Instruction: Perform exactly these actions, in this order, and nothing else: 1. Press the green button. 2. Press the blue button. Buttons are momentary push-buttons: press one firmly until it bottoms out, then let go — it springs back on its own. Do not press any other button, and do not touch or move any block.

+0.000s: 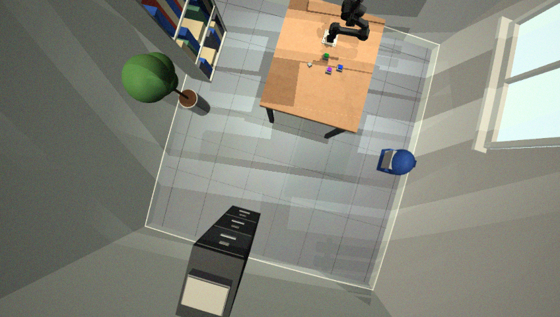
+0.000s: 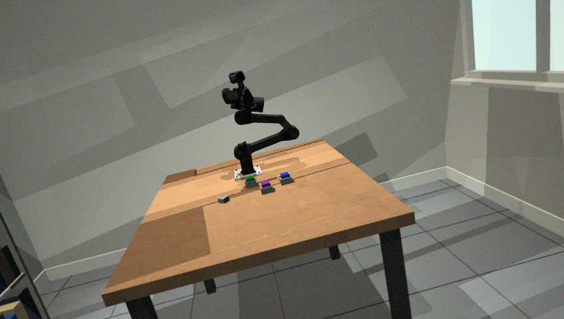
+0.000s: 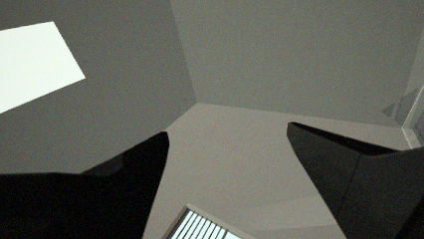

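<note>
My gripper tip is now 7 cm to the left of the green button and 41 cm above it. The rest, counted from my gripper tip: blue button: 9 cm ahead, 6 cm to the left, 41 cm below; then purple button: 12 cm ahead, 4 cm to the right, 41 cm below; then small grey block: 8 cm ahead, 21 cm to the right, 43 cm below.
</note>
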